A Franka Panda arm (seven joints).
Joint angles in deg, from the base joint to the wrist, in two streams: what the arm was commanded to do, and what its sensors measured. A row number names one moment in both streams.
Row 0, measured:
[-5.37, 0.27, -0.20, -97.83, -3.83, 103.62, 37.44]
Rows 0 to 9, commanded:
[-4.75, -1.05, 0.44, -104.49, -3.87, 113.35, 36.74]
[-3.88, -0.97, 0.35, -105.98, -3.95, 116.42, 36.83]
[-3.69, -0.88, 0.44, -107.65, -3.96, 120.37, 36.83]
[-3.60, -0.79, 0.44, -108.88, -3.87, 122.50, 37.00]
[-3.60, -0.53, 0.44, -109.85, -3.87, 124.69, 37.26]
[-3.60, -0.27, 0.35, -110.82, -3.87, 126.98, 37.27]
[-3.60, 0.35, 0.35, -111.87, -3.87, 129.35, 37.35]
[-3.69, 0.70, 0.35, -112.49, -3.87, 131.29, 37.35]
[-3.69, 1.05, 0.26, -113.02, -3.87, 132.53, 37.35]
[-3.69, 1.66, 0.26, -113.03, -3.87, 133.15, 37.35]
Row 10, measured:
[-3.33, 0.98, -0.03, -111.43, -3.83, 129.39, 37.43]
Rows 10 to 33, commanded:
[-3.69, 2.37, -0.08, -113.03, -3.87, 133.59, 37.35]
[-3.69, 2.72, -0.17, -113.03, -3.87, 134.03, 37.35]
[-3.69, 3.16, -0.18, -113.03, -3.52, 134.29, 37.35]
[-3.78, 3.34, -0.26, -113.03, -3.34, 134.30, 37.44]
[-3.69, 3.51, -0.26, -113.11, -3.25, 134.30, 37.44]
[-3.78, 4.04, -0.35, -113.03, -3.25, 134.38, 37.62]
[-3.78, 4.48, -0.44, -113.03, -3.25, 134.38, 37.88]
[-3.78, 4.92, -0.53, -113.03, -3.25, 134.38, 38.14]
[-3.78, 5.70, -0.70, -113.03, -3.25, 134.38, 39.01]
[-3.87, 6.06, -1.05, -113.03, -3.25, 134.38, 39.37]
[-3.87, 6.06, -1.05, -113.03, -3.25, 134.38, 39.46]
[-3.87, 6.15, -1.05, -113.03, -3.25, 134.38, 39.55]
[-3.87, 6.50, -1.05, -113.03, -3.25, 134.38, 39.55]
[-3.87, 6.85, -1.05, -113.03, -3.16, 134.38, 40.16]
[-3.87, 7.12, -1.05, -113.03, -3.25, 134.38, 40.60]
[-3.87, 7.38, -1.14, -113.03, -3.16, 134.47, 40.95]
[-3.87, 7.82, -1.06, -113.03, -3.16, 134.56, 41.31]
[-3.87, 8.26, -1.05, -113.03, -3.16, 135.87, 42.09]
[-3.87, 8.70, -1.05, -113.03, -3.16, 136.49, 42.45]
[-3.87, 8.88, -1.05, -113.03, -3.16, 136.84, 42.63]
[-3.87, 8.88, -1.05, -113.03, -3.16, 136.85, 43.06]
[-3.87, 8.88, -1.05, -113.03, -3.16, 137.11, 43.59]
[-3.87, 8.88, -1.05, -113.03, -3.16, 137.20, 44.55]
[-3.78, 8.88, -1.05, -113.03, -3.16, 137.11, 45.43]
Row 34, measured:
[-3.74, 8.53, -1.17, -112.85, -3.82, 135.15, 43.07]
